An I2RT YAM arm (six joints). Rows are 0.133 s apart.
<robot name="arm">
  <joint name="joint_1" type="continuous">
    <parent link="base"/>
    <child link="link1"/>
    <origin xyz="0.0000 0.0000 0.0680" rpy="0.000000 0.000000 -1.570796"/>
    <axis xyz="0 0 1"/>
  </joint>
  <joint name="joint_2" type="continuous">
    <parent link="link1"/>
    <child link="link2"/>
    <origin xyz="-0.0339 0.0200 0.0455" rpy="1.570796 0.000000 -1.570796"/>
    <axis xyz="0 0 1"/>
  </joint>
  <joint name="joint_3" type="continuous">
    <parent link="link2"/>
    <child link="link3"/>
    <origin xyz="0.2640 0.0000 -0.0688" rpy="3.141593 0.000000 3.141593"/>
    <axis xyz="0 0 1"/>
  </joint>
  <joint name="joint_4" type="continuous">
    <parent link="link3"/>
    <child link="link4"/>
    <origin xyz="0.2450 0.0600 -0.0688" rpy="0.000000 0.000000 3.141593"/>
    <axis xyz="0 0 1"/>
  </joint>
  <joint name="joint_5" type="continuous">
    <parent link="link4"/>
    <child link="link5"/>
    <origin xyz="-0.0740 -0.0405 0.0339" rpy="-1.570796 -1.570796 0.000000"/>
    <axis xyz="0 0 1"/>
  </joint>
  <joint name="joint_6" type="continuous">
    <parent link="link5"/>
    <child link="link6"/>
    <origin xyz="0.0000 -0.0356 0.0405" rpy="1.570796 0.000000 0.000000"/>
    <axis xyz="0 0 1"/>
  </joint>
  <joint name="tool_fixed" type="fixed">
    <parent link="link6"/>
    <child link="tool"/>
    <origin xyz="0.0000 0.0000 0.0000" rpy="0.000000 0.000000 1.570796"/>
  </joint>
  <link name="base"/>
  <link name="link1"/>
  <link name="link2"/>
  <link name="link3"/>
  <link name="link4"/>
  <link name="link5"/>
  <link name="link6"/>
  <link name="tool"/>
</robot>
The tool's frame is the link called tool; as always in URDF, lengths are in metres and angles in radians. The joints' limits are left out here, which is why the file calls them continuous.
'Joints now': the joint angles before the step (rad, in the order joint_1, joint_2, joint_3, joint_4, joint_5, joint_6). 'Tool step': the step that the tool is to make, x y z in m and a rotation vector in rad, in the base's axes. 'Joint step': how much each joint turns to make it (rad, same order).
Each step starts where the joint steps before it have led.
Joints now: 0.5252 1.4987 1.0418 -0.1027 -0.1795 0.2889
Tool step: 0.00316 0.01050 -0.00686 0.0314 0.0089 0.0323
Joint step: 0.0187 0.0369 0.0018 0.0473 -0.0281 0.0201
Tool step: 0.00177 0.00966 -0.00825 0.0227 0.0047 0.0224
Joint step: 0.0194 0.0334 -0.0059 0.0510 -0.0138 0.0175
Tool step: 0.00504 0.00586 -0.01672 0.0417 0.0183 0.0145
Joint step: 0.0031 0.0491 -0.0261 0.0901 -0.0325 0.0341
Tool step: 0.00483 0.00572 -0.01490 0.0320 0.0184 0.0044
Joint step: 0.0044 0.0498 -0.0148 0.0749 -0.0182 0.0332
